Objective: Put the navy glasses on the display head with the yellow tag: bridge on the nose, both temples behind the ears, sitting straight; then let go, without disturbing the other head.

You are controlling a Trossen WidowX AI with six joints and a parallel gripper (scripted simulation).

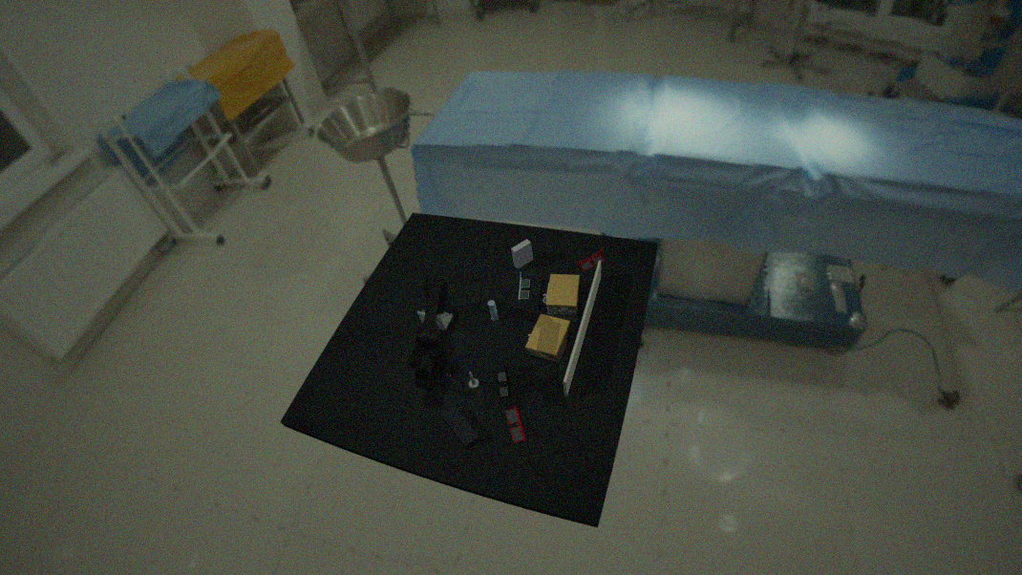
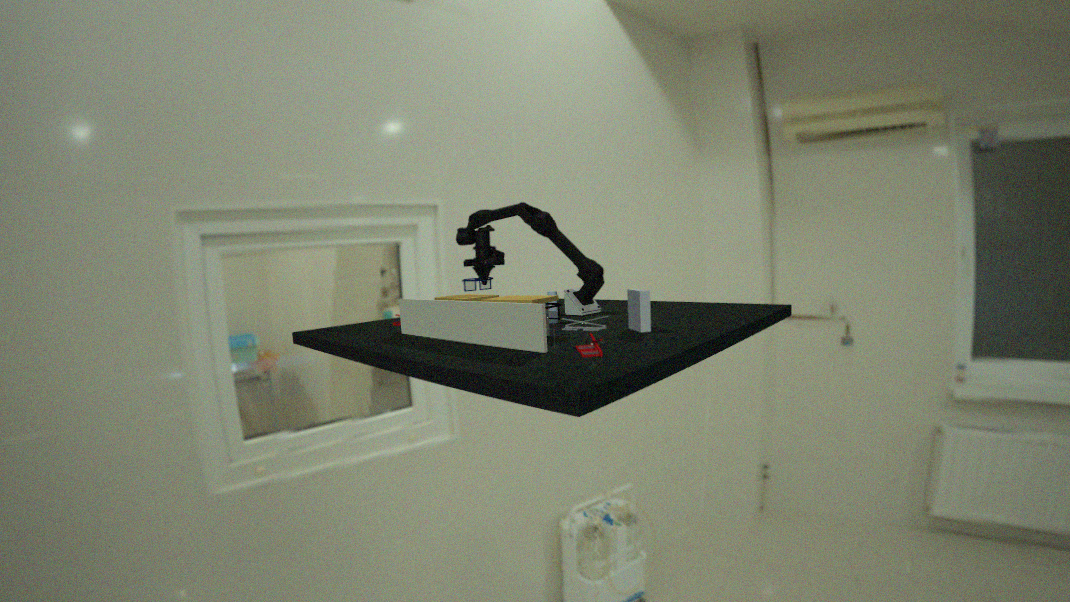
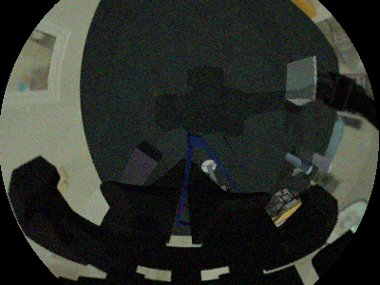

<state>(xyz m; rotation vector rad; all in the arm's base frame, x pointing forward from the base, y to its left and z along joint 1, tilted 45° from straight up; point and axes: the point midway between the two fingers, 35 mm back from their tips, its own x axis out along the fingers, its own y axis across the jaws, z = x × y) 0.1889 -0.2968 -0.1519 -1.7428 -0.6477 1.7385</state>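
My gripper tip is 8 cm short of the small stand, 7 cm to the right of it and 9 cm above it. Round my gripper tip: long white panel: 43 cm ahead, 40 cm to the left, 6 cm below; white block: 7 cm ahead, 72 cm to the left, 6 cm below; dark case: 11 cm ahead, 13 cm to the right, 10 cm below.
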